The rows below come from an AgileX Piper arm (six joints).
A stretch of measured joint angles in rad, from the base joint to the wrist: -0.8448, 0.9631, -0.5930, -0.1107, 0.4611, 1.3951; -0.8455, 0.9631, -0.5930, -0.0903, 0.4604, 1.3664; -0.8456, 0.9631, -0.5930, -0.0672, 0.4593, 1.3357; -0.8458, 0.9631, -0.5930, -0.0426, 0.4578, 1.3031; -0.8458, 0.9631, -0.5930, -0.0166, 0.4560, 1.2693; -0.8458, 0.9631, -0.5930, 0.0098, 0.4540, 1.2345; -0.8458, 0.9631, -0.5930, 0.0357, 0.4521, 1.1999; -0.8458, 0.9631, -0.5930, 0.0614, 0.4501, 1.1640; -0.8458, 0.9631, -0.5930, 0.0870, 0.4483, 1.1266; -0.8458, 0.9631, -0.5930, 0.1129, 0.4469, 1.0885
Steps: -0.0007, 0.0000, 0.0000, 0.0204, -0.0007, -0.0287; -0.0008, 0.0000, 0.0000, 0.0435, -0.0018, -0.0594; -0.0010, 0.0000, 0.0000, 0.0681, -0.0033, -0.0920; -0.0010, 0.0000, 0.0000, 0.0941, -0.0051, -0.1258; -0.0010, 0.0000, 0.0000, 0.1205, -0.0071, -0.1606; -0.0010, 0.0000, 0.0000, 0.1464, -0.0090, -0.1952; -0.0010, 0.0000, 0.0000, 0.1721, -0.0110, -0.2311; -0.0010, 0.0000, 0.0000, 0.1977, -0.0128, -0.2685; -0.0010, 0.0000, 0.0000, 0.2236, -0.0142, -0.3066
